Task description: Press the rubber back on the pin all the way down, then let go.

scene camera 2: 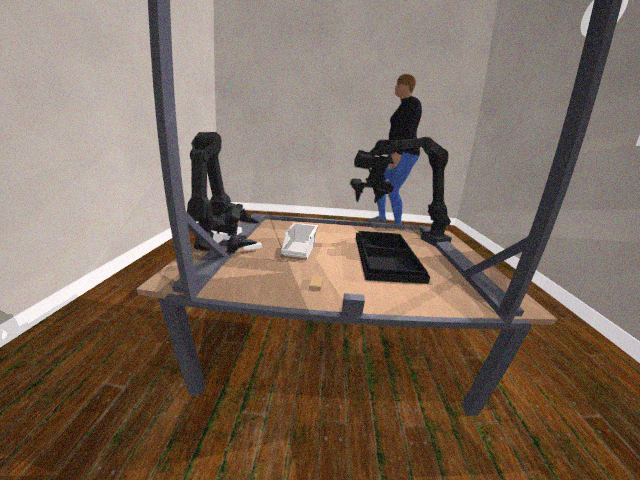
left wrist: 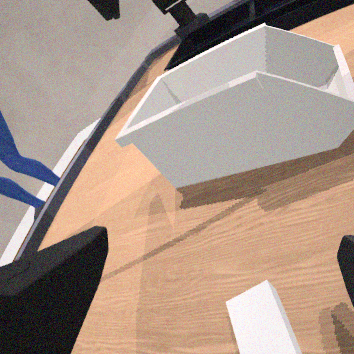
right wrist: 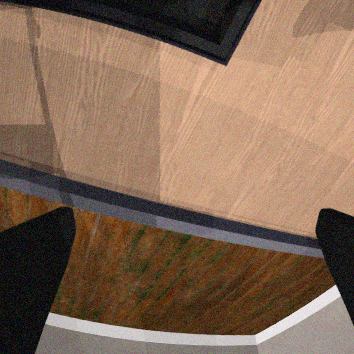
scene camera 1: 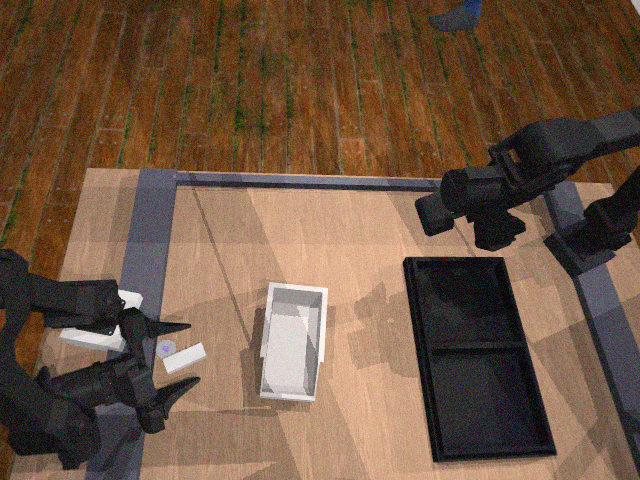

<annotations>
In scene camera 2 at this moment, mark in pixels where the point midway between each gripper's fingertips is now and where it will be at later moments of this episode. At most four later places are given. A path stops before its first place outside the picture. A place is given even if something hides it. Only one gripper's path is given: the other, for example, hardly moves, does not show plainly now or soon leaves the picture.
The left gripper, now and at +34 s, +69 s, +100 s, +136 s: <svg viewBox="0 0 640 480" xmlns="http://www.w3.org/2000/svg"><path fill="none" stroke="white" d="M257 232L250 245L251 245L258 246L252 244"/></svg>
</annotations>
